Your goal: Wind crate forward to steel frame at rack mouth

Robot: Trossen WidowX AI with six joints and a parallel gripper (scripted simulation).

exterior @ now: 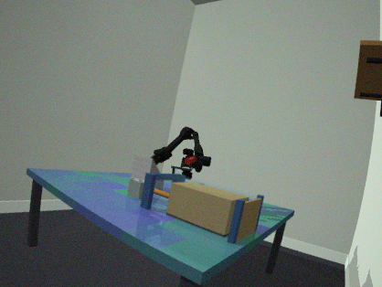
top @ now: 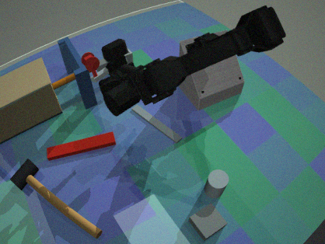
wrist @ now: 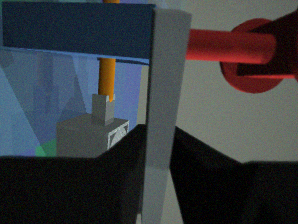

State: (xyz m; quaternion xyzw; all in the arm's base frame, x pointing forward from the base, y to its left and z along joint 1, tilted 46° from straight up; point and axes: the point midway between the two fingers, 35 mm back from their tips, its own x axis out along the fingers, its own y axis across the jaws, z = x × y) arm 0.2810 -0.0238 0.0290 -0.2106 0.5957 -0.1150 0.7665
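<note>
Right now the red knob is 50 mm ahead of my gripper tip, 20 mm to the left of it and 40 mm above it. Also, from my gripper tip: grey flat bar (90 mm behind, 110 mm to the left, 180 mm below); then crank handle (10 mm ahead, 10 mm to the left, 10 mm above); then red bar (160 mm ahead, 90 mm to the left, 180 mm below).
</note>
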